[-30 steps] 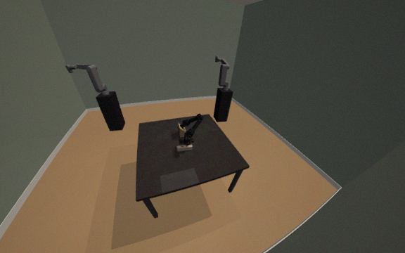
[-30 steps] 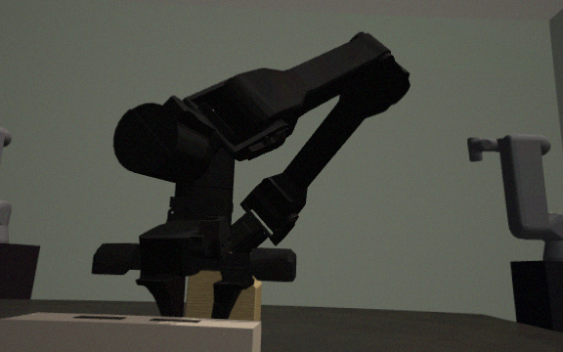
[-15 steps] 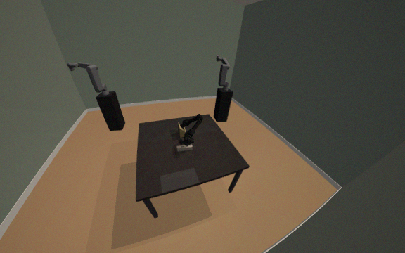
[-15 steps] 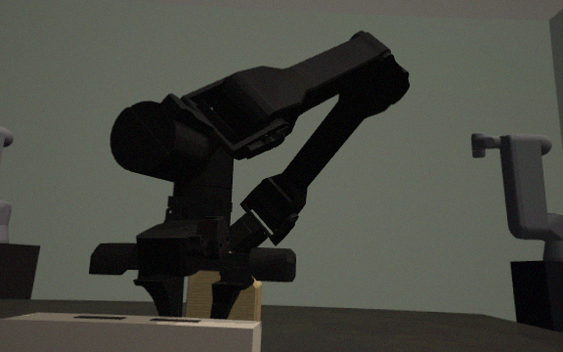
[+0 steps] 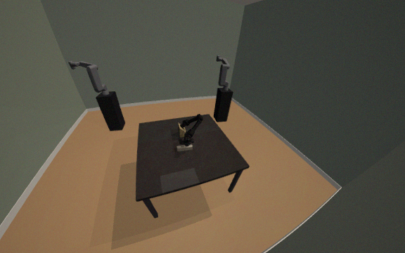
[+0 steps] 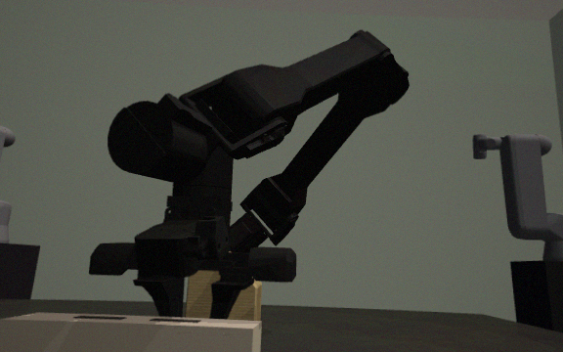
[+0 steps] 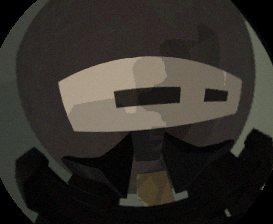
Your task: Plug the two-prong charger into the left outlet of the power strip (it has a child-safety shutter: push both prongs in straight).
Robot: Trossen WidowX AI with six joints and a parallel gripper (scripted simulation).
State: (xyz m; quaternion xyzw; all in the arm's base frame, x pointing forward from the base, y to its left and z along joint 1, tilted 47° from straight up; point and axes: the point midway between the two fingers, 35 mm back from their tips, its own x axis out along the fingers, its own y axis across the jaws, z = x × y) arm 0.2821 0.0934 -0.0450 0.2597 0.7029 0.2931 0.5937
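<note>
The black two-prong charger is 2 cm ahead of my gripper tip and 1 cm above it.
</note>
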